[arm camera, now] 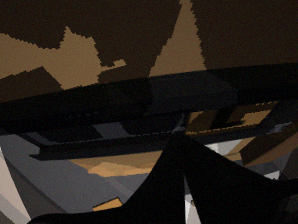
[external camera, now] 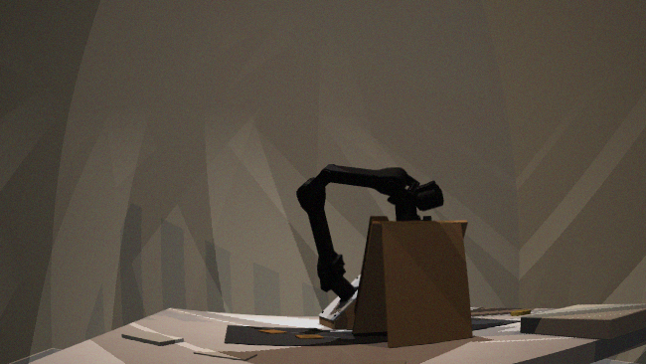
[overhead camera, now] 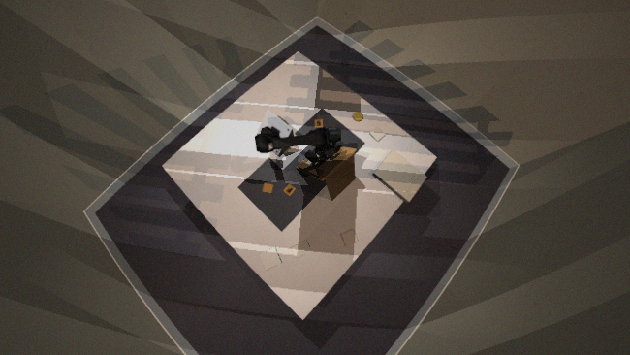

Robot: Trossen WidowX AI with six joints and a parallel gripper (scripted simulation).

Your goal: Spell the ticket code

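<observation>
Now: gripper tip 40 mm to the left of the letter tile and 10 mm above it. Also, from my gripper tip: yellow object 440 mm to the left, 160 mm below, 10 mm behind; then dark mat 170 mm below, 130 mm behind, 60 mm to the right; then white ticket 90 mm below, 50 mm behind, 30 mm to the right.
</observation>
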